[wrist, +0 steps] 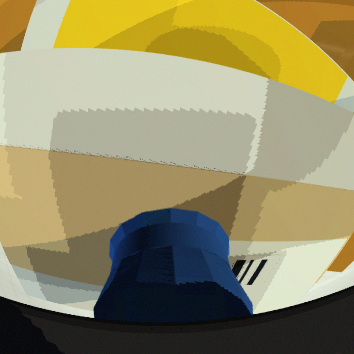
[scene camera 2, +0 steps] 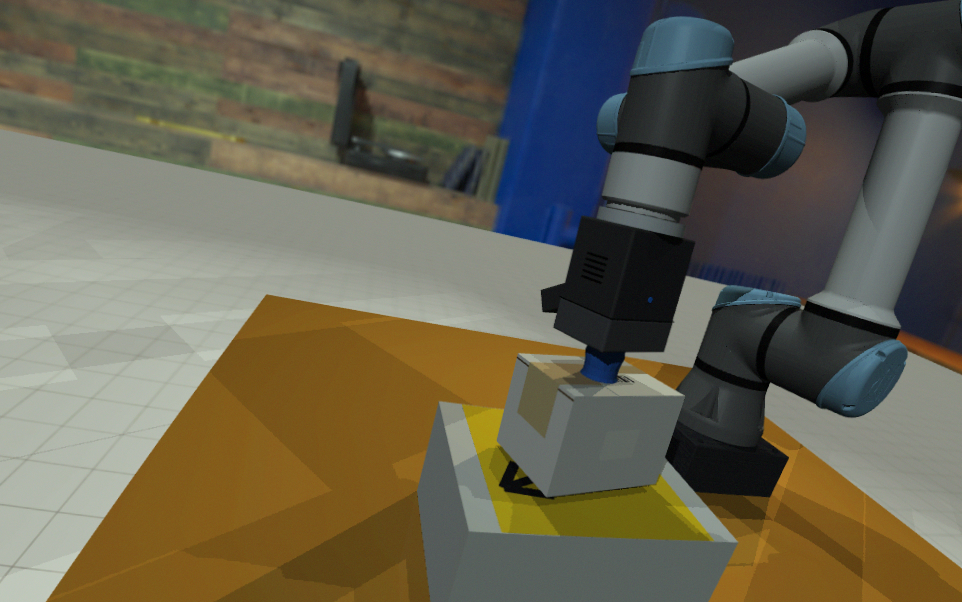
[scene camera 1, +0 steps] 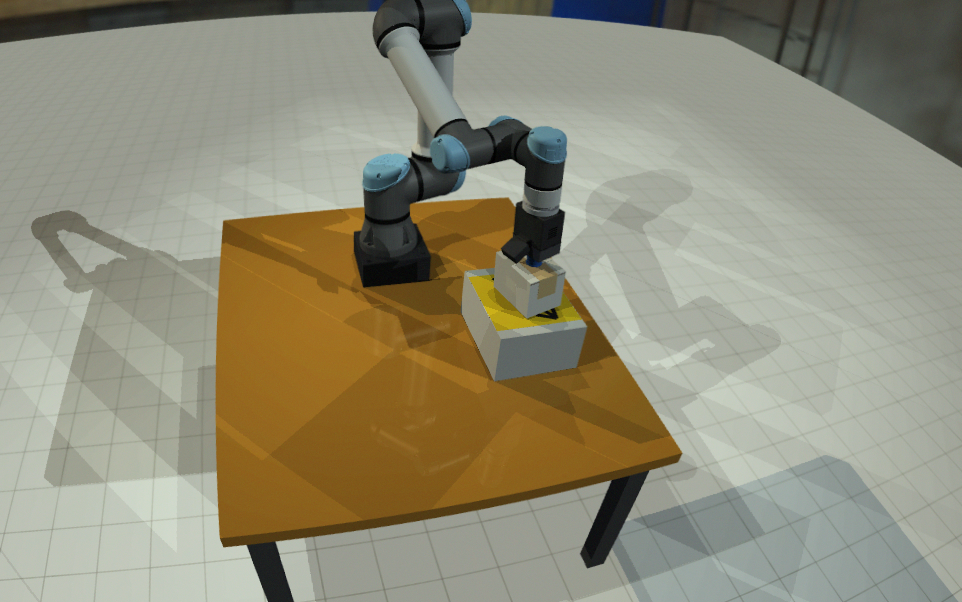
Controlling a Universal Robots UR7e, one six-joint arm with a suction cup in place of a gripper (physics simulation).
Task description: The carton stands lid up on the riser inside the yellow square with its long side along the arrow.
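The white carton is upright, taped lid up, over the yellow square on the grey riser. My suction cup is pressed on its taped lid and holds it. The black arrow is mostly hidden under the carton; its head shows by the taped end. The carton's long side looks turned slightly off the arrow. The underside is low over the square; contact cannot be told. The carton's far side is hidden in scene camera 2.
The riser stands on the orange table near its right edge in scene camera 1. The robot's black base stands behind and left of the riser in that view. The arm reaches over from there.
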